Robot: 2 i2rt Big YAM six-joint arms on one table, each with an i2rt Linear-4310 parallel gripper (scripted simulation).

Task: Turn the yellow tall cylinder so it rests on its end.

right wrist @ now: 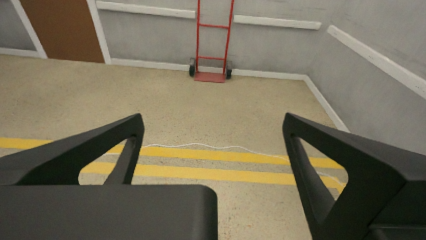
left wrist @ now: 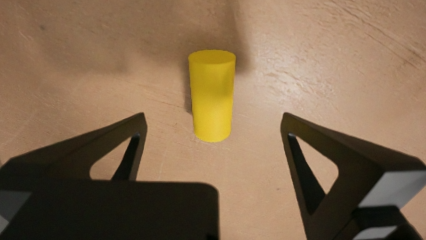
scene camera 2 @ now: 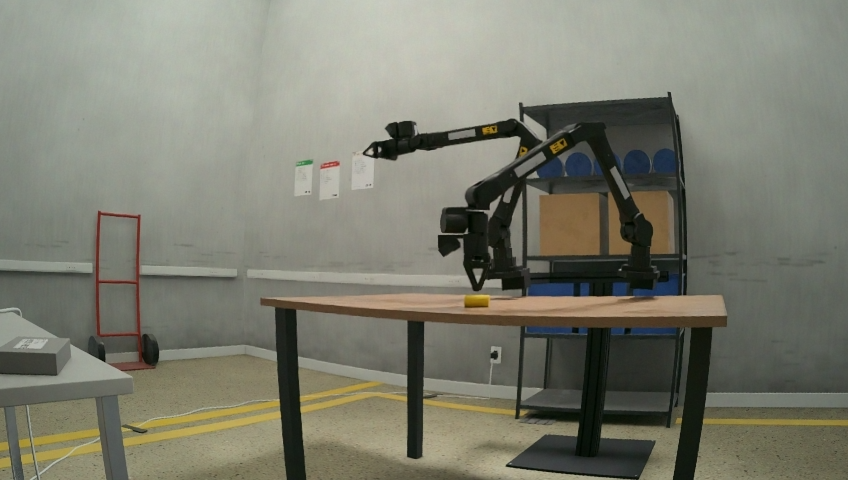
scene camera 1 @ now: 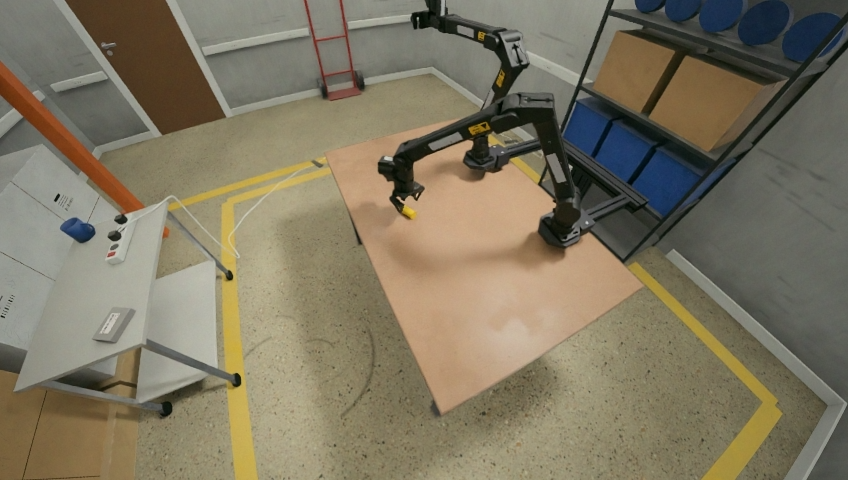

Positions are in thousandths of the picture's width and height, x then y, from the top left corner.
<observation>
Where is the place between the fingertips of my left gripper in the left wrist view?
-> At 501,502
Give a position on a yellow tall cylinder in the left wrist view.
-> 499,302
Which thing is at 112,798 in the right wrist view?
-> My right gripper.
</observation>
